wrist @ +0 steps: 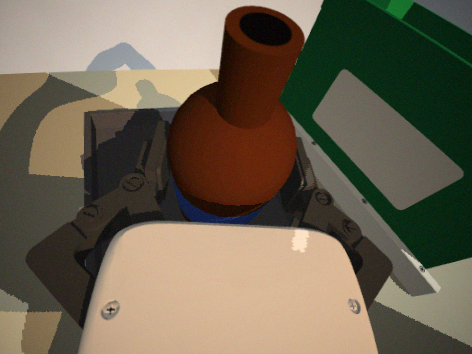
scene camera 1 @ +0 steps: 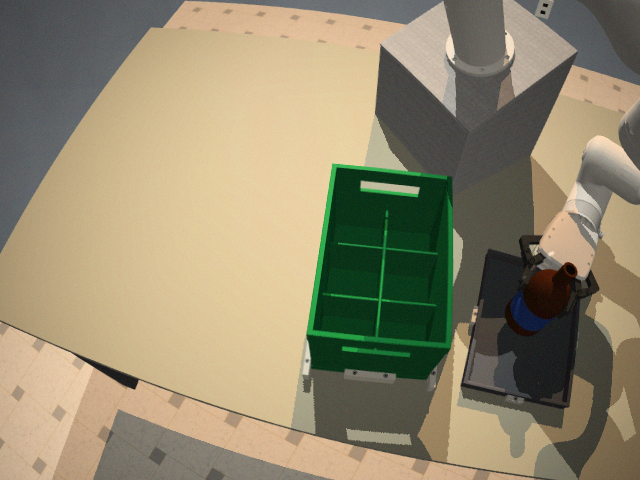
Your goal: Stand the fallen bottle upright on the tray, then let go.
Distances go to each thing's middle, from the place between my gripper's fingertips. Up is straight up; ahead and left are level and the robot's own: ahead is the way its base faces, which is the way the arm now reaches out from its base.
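Labels:
Brown bottle [scene camera 1: 548,292]: my hand 1 cm past it.

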